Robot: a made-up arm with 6 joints. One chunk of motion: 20 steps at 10 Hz.
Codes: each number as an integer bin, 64 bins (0 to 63) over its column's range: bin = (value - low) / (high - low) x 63, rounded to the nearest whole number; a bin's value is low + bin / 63 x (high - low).
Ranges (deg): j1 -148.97..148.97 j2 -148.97..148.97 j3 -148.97..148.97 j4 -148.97..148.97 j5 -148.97..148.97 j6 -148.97..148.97
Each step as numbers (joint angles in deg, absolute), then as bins.
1 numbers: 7.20 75.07 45.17 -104.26 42.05 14.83
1 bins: 33 47 41 9 40 35
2 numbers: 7.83 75.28 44.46 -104.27 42.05 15.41
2 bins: 33 47 41 9 40 35
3 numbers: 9.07 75.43 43.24 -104.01 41.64 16.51
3 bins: 33 47 41 10 40 35
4 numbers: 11.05 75.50 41.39 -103.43 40.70 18.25
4 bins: 34 47 40 10 40 35
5 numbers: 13.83 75.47 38.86 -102.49 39.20 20.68
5 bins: 34 47 40 10 40 36
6 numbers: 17.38 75.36 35.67 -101.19 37.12 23.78
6 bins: 35 47 39 10 39 37
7 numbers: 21.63 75.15 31.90 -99.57 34.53 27.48
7 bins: 36 47 38 10 39 37
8 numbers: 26.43 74.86 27.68 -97.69 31.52 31.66
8 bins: 37 47 37 11 38 38
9 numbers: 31.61 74.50 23.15 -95.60 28.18 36.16
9 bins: 38 47 36 11 37 39
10 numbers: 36.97 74.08 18.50 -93.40 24.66 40.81
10 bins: 39 47 35 12 37 40
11 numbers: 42.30 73.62 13.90 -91.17 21.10 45.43
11 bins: 40 47 34 12 36 41
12 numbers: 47.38 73.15 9.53 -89.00 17.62 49.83
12 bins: 42 47 34 13 35 42
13 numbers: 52.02 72.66 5.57 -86.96 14.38 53.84
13 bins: 42 47 33 13 35 43
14 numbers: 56.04 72.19 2.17 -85.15 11.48 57.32
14 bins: 43 47 32 13 34 44
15 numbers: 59.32 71.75 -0.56 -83.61 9.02 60.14
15 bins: 44 47 31 14 33 44
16 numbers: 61.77 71.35 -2.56 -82.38 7.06 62.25
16 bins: 45 47 31 14 33 45
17 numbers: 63.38 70.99 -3.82 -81.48 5.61 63.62
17 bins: 45 47 31 14 33 45
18 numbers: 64.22 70.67 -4.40 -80.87 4.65 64.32
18 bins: 45 46 31 14 32 45
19 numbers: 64.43 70.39 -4.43 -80.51 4.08 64.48
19 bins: 45 46 31 14 32 45
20 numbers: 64.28 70.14 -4.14 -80.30 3.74 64.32
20 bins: 45 46 31 15 32 45
